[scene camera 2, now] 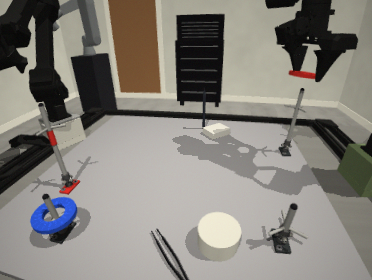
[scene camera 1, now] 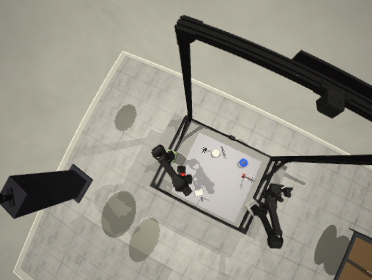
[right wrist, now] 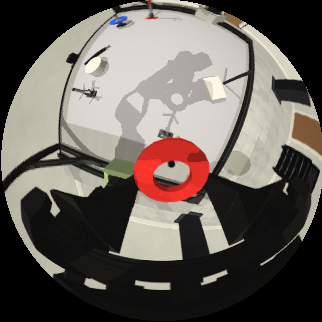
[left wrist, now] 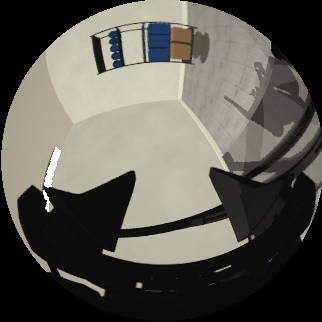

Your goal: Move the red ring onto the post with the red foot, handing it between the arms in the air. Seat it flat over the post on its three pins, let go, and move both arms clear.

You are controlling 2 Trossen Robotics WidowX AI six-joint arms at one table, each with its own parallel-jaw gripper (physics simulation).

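Pixels of known places: left gripper, fingertip midpoint: (scene camera 1: 288,186) (left wrist: 172,172); right gripper, fingertip midpoint: (scene camera 2: 306,78) (right wrist: 170,176); left arm's base at its link origin: (scene camera 2: 58,117) (scene camera 1: 255,208); right arm's base at its link origin: (scene camera 1: 170,155).
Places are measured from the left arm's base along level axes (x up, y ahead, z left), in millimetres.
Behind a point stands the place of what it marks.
The red ring (scene camera 1: 183,175) (scene camera 2: 302,74) @[x 144, y 612, z 304 mm] (right wrist: 171,145) @[x 145, y 593, z 313 mm] is in the air, held near level between the fingers of my right gripper (scene camera 2: 307,75) @[x 130, y 618, z 342 mm] (right wrist: 170,176) @[x 130, y 618, z 342 mm]. It is just above the top of a tall grey post (scene camera 2: 294,122) @[x 18, y 615, z 333 mm] with a black foot, at the back right in scene camera 2; the post's tip shows through the ring in the right wrist view. The post with the red foot (scene camera 1: 244,176) @[x -19, y 276, z -98 mm] (scene camera 2: 59,160) @[x 1, y 271, z -105 mm] (right wrist: 151,17) stands at the left in scene camera 2, leaning in that view, with thin pins high up and no ring. My left gripper (scene camera 1: 287,191) @[x 175, y 67, z -286 mm] (left wrist: 172,172) @[x 175, y 67, z -286 mm] is open and empty, off the table and facing away from it.
A blue ring (scene camera 1: 243,163) @[x -24, y 359, z -165 mm] (scene camera 2: 54,215) @[x -25, y 382, z -169 mm] is around a short post near the red foot. A white cylinder (scene camera 2: 219,235) @[x -38, y 600, z -28 mm], black tweezers (scene camera 2: 167,252) @[x -73, y 541, z -80 mm] and a short pinned post (scene camera 2: 290,220) @[x -12, y 680, z 33 mm] are at the front. A white block (scene camera 2: 216,131) @[x -53, y 408, z 296 mm] lies beside a thin dark post (scene camera 2: 204,107) @[x 4, y 345, z 322 mm]. A green box (scene camera 2: 357,167) @[x -37, y 778, z 297 mm] is at the right.
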